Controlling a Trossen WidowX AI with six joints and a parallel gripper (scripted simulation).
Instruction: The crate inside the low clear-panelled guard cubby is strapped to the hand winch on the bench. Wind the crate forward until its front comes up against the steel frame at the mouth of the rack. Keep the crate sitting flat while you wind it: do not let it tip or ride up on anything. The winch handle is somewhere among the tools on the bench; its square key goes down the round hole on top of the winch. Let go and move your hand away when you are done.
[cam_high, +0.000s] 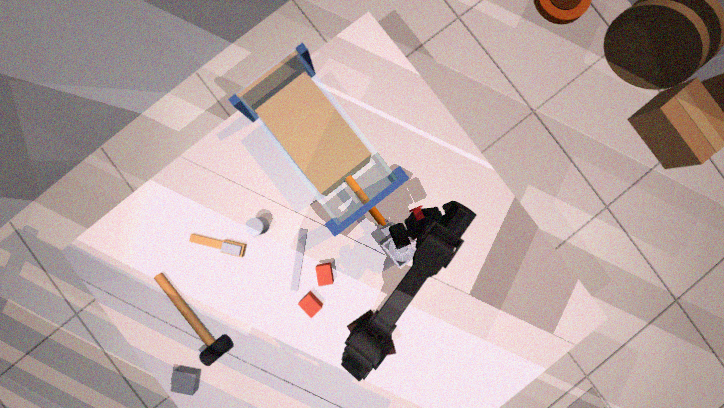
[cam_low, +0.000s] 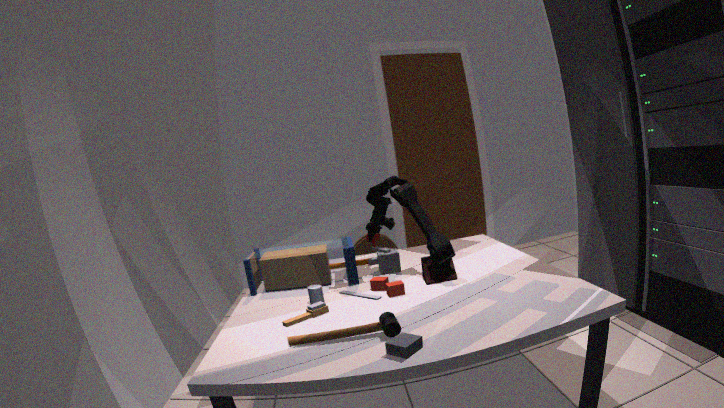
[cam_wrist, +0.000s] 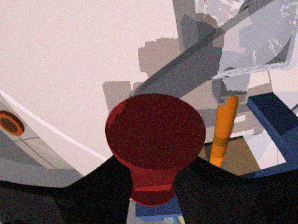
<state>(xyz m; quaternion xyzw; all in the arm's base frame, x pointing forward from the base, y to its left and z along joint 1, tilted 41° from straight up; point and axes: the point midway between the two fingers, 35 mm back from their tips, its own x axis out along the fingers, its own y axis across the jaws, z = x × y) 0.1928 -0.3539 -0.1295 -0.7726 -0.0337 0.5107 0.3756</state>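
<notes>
Now: gripper tip 20 mm past the red knob and 10 mm to the right of it. Round my gripper tip: grey winch 70 mm behind, 90 mm to the left, 100 mm below; blue steel frame 100 mm ahead, 90 mm to the left, 30 mm below; grey crank bar 30 mm behind, 40 mm to the left, 30 mm below.
</notes>
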